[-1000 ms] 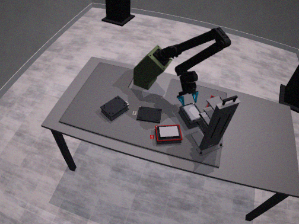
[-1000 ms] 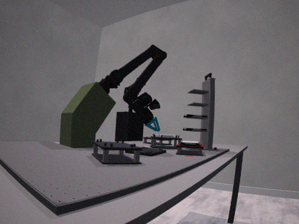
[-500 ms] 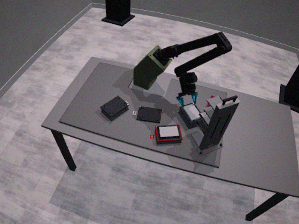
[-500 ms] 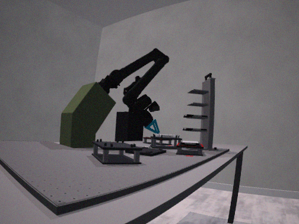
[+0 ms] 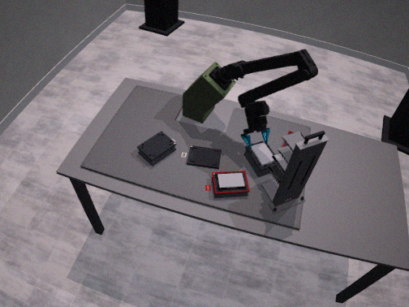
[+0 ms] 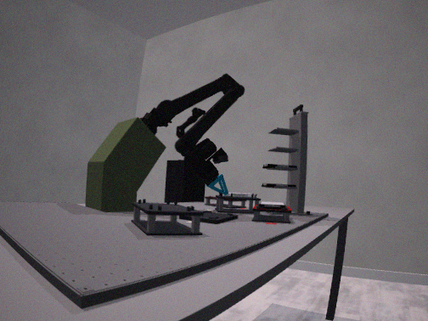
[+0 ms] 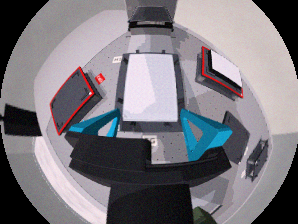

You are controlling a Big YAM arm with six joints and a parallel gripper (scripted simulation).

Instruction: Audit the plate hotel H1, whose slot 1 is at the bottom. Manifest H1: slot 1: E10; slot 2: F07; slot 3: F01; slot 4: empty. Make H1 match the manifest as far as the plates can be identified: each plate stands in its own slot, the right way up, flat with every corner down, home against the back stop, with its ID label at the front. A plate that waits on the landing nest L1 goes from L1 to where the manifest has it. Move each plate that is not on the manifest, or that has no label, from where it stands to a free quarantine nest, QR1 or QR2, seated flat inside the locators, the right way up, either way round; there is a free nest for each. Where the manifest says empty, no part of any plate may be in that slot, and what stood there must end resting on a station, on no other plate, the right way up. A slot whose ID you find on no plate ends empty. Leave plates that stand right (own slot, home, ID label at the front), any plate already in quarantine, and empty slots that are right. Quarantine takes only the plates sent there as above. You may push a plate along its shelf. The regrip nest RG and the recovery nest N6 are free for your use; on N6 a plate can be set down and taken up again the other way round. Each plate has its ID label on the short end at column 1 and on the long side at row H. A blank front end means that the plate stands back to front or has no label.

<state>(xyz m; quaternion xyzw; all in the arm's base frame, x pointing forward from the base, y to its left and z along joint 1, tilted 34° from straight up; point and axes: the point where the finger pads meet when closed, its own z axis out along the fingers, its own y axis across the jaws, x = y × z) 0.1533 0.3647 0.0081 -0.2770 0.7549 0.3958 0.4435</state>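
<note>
My gripper is now 4 cm to the right of the white-topped plate, 4 cm short of it and 1 cm above it. The rest, counted from my hand: plate hotel H1 (24 cm to the left, 20 cm ahead, 13 cm above); red-framed nest (18 cm to the left, 15 cm behind, 4 cm below).
</note>
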